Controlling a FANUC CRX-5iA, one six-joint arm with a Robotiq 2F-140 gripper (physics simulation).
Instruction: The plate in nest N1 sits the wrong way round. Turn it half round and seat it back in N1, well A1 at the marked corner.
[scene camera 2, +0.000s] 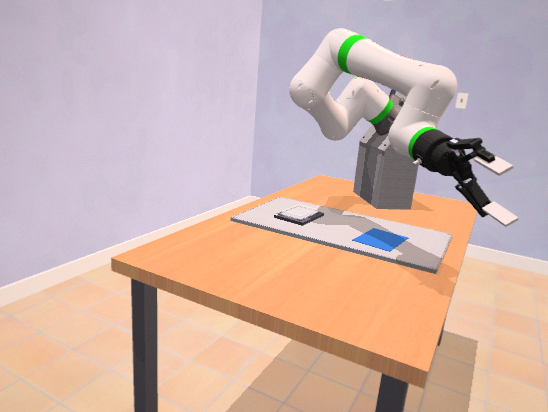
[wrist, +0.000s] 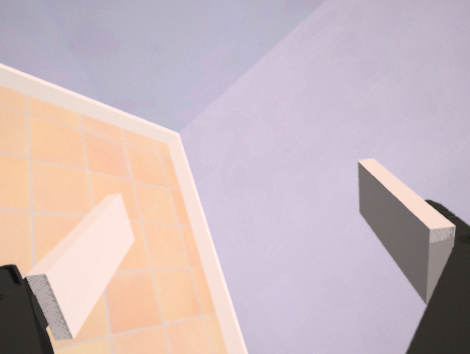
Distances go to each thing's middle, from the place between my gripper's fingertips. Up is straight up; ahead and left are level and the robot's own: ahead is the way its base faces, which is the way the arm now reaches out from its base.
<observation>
My hand is 430 mm past the blue square (scene camera 2: 387, 241), 290 mm above it and 280 mm to the left of it.
</observation>
